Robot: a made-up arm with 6 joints. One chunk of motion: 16 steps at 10 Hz.
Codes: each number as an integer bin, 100 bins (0 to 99) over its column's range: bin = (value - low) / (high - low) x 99, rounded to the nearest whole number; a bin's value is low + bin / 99 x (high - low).
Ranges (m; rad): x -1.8..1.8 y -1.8..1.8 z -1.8..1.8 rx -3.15..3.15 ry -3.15..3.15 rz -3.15..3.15
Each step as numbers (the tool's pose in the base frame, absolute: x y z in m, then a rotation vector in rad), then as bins.
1 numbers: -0.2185 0.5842 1.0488 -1.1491 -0.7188 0.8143
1 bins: 43 66 78 31 38 62
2 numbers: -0.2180 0.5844 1.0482 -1.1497 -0.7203 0.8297
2 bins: 44 66 78 31 38 63
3 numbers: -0.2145 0.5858 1.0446 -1.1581 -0.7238 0.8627
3 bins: 44 66 78 31 38 63
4 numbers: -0.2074 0.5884 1.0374 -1.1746 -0.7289 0.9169
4 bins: 44 66 78 31 38 64
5 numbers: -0.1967 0.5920 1.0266 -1.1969 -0.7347 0.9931
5 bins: 44 66 78 31 38 65
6 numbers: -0.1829 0.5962 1.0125 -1.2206 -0.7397 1.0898
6 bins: 44 66 77 30 38 67
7 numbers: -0.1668 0.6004 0.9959 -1.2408 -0.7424 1.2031
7 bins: 45 66 77 30 38 68
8 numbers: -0.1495 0.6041 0.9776 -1.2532 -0.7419 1.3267
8 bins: 45 66 76 30 38 70
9 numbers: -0.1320 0.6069 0.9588 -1.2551 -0.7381 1.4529
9 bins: 46 66 76 30 38 72
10 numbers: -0.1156 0.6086 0.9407 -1.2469 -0.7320 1.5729
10 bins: 46 66 75 30 38 74
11 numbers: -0.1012 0.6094 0.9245 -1.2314 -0.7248 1.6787
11 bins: 47 66 75 30 38 76
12 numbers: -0.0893 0.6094 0.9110 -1.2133 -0.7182 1.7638
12 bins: 47 66 75 30 38 77
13 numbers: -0.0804 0.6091 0.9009 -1.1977 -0.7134 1.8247
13 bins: 47 66 74 31 38 78
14 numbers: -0.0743 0.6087 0.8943 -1.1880 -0.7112 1.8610
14 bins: 47 66 74 31 38 79
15 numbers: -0.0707 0.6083 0.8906 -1.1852 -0.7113 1.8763
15 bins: 48 66 74 31 38 79
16 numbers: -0.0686 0.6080 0.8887 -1.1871 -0.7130 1.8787
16 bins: 48 66 74 31 38 79
